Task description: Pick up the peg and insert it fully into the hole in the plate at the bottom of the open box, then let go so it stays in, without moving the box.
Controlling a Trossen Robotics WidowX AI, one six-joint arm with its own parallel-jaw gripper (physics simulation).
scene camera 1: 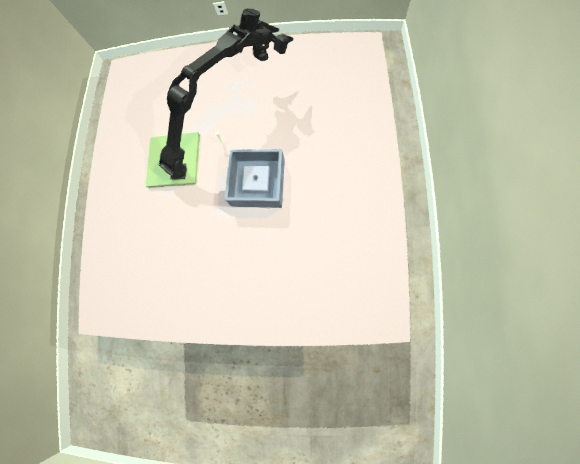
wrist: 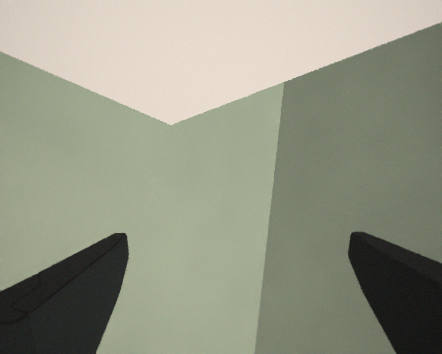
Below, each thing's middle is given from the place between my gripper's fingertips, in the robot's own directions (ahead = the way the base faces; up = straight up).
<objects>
My gripper is now 110 mm past the blue-grey box (scene camera 1: 238, 158), 520 mm to the left of it and 160 mm above it.
</objects>
